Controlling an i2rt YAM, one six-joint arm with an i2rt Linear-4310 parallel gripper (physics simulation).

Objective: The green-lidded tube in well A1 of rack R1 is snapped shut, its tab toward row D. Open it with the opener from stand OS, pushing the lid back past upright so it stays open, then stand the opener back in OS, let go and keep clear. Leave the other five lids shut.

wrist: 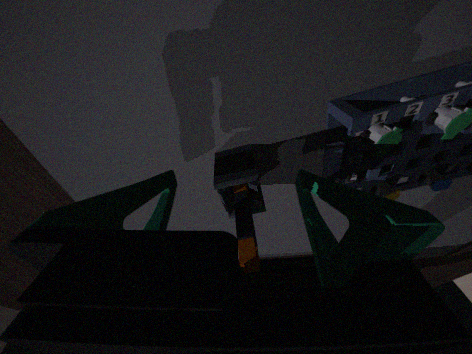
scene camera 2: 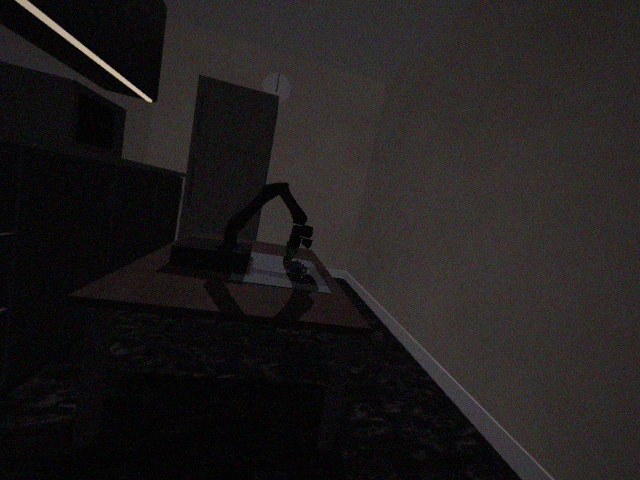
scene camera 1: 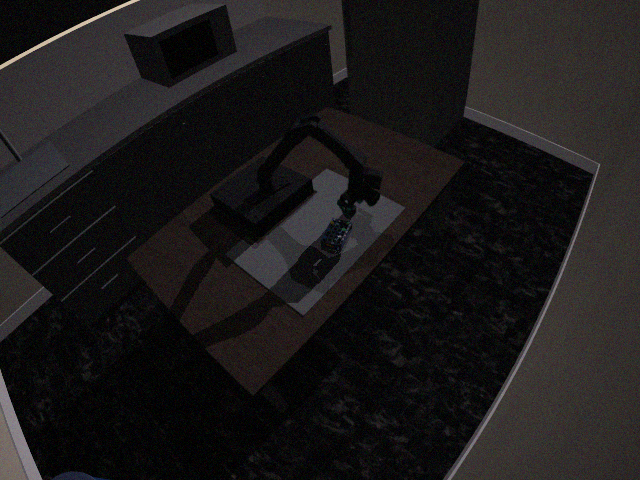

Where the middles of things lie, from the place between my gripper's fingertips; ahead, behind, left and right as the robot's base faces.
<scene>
Now: the lid opener (wrist: 247,245) 20 mm above my hand and 10 mm behind it.
</scene>
